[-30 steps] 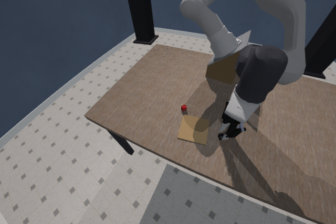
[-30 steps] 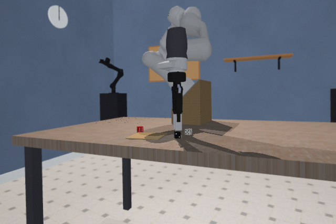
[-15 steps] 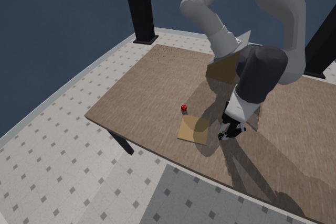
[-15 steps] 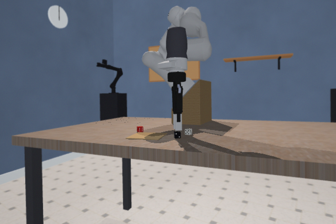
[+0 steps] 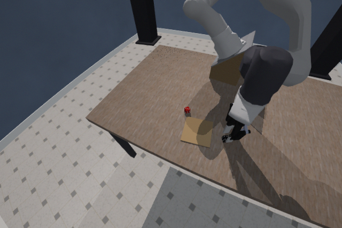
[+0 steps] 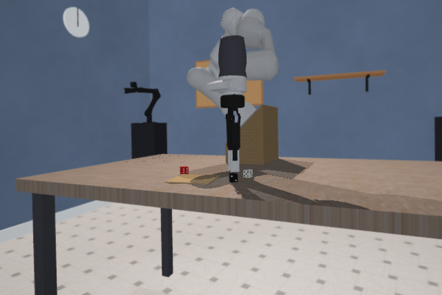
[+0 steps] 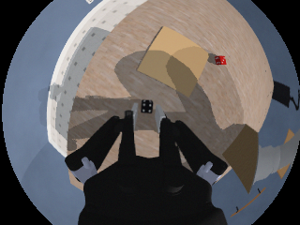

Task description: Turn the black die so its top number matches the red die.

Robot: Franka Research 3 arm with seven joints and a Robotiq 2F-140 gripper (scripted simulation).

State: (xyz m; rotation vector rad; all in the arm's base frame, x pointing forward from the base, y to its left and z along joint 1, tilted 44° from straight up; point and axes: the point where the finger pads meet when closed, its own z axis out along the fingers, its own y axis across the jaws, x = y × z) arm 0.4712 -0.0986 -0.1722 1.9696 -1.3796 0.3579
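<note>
Right now the black die is 5 cm below my hand. Also, from my hand: white die 8 cm behind, 3 cm to the left, 5 cm below; then red die 11 cm behind, 22 cm to the right, 5 cm below; then tan mat 1 cm behind, 14 cm to the right, 6 cm below.
</note>
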